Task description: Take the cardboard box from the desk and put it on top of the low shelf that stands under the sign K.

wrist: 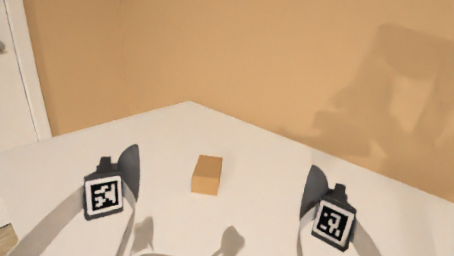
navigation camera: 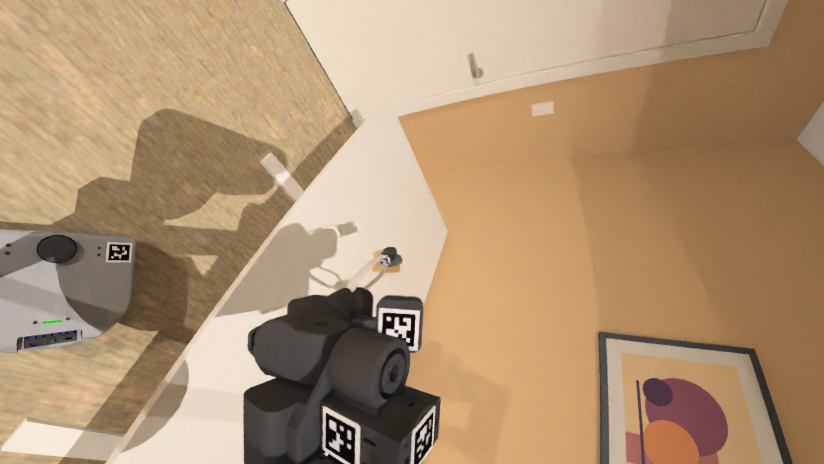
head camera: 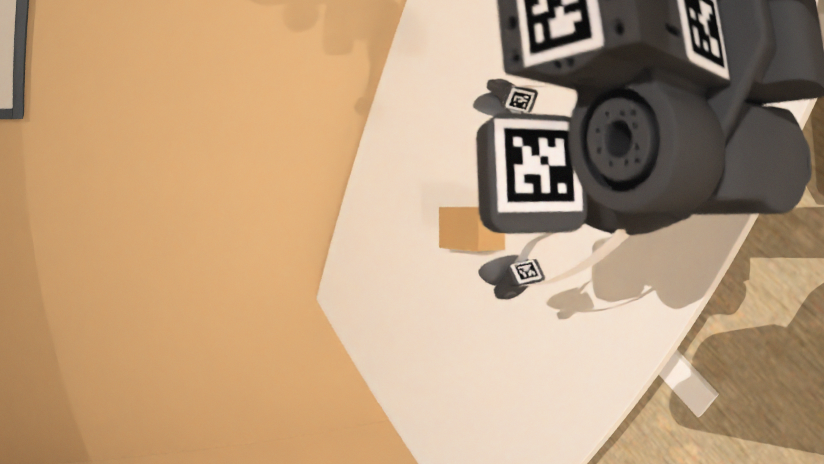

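Seen in the pictures: gripper, fingertip midpoint: point(wrist: 222, 174) point(navigation camera: 392, 293); robot's base at its link origin: point(navigation camera: 58, 247).
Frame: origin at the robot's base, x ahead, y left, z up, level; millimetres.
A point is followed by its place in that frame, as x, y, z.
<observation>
The cardboard box point(head camera: 458, 228) @[8, -715, 770] point(navigation camera: 393, 268) @[-9, -720, 770] point(wrist: 206, 181) @[7, -671, 759] is a small orange-brown block standing on the white desk point(head camera: 403, 345) @[219, -947, 721] point(navigation camera: 374, 167) @[323, -649, 720] point(wrist: 165, 125) @[199, -1014, 720], near the desk corner by the wall. My gripper point(head camera: 494, 189) @[-25, -397, 985] point(wrist: 222, 174) @[-25, -397, 985] is open with nothing between its fingers and hangs above the desk. In the wrist view the box appears between the two fingers, left of centre, and farther off than the fingertips. In the head view the wrist hides part of the box; in the navigation view a finger covers part of it. The low shelf and the sign K do not show.
An orange wall point(head camera: 172, 230) @[-5, -1250, 1088] point(navigation camera: 518, 259) @[32, -1275, 1104] point(wrist: 250, 60) @[-91, -1192, 960] rises behind the desk. A white door point(navigation camera: 403, 46) @[1132, -988, 575] stands past the desk's end. A framed picture point(navigation camera: 601, 397) @[-391, -960, 1421] hangs on the wall. A desk leg point(head camera: 691, 391) point(navigation camera: 282, 175) slants below the edge. My base point(navigation camera: 86, 288) @[-105, -64, 160] is on the wooden floor.
</observation>
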